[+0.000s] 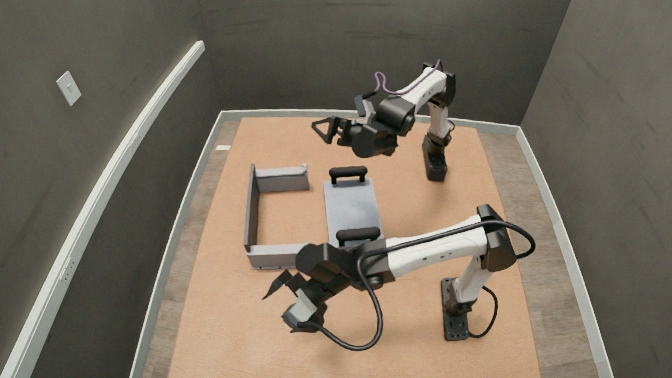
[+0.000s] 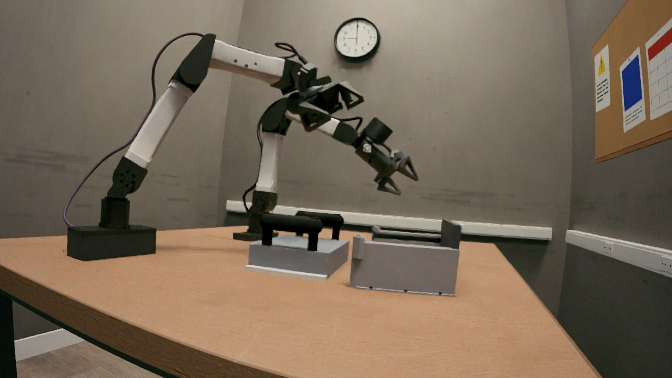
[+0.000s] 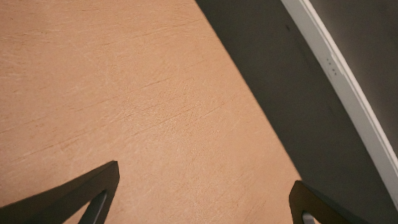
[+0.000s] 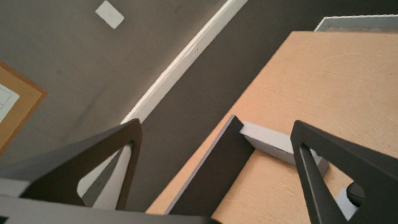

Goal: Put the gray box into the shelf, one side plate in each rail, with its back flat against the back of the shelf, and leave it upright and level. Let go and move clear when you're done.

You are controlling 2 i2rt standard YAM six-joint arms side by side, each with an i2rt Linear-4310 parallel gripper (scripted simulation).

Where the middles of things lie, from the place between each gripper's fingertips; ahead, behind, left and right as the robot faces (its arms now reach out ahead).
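Scene:
The gray box point(image 2: 285, 255) is 16 cm below my left hand point(image 2: 409, 187), 41 cm to the right of it and 15 cm behind it. Counted from my left hand, the back plate point(image 1: 252, 185) is 12 cm below, 37 cm to the right and 16 cm ahead.
My right gripper point(image 2: 347, 107) is 30 cm above the gray box, 5 cm to the right of it and 8 cm past it. The back plate, counted from my right hand: 26 cm below, 23 cm ahead, 8 cm to the left. By its middle, the gray box is nearer to my right gripper than to my left hand. Going by their middles, the gray box is the nearest to my right gripper of the things named here.

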